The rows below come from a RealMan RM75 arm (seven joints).
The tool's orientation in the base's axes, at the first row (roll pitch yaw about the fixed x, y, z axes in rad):
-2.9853, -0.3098, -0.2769
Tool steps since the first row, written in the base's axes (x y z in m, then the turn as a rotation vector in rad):
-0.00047, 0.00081, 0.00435, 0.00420, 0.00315, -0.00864
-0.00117, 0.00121, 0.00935, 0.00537, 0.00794, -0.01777
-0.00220, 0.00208, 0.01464, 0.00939, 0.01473, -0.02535
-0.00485, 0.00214, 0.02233, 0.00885, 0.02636, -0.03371
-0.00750, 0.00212, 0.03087, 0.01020, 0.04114, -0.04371
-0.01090, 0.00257, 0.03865, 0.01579, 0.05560, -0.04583
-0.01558, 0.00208, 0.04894, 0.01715, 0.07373, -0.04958
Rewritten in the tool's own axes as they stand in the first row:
0.00068, -0.00132, -0.00419, 0.00039, -0.00270, 0.00974
0.00146, -0.00229, -0.00910, -0.00257, -0.00622, 0.01904
0.00191, -0.00368, -0.01436, -0.00296, -0.01254, 0.02796
0.00181, -0.00428, -0.02247, -0.00903, -0.02238, 0.03643
0.00199, -0.00494, -0.03139, -0.01469, -0.03543, 0.04728
0.00113, -0.00576, -0.03981, -0.01398, -0.05030, 0.05211
0.00011, -0.00576, -0.05108, -0.01860, -0.06751, 0.05731

